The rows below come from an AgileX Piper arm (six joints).
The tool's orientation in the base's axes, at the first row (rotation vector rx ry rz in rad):
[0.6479 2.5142 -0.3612]
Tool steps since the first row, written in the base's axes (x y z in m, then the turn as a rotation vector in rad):
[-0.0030 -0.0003 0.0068 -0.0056 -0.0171 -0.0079]
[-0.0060 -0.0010 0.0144 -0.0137 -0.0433 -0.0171]
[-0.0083 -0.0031 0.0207 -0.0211 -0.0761 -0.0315]
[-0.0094 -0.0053 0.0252 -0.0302 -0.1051 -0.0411]
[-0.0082 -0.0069 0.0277 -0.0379 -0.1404 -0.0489]
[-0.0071 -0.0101 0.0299 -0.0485 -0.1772 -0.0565]
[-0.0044 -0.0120 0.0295 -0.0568 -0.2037 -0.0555]
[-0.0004 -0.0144 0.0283 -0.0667 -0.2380 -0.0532]
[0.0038 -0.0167 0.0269 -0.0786 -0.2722 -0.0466]
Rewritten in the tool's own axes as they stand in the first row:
[-0.0015 -0.0026 -0.0068 0.0021 -0.0164 0.0106]
[-0.0036 -0.0057 -0.0141 0.0034 -0.0417 0.0246]
[-0.0061 -0.0094 -0.0195 0.0044 -0.0716 0.0456]
[-0.0085 -0.0124 -0.0229 0.0056 -0.0997 0.0606]
[-0.0114 -0.0135 -0.0239 0.0024 -0.1327 0.0769]
[-0.0146 -0.0159 -0.0241 0.0008 -0.1685 0.0925]
[-0.0171 -0.0161 -0.0219 -0.0034 -0.1954 0.0980]
[-0.0204 -0.0160 -0.0184 -0.0101 -0.2299 0.1047]
[-0.0237 -0.0156 -0.0146 -0.0175 -0.2659 0.1069]

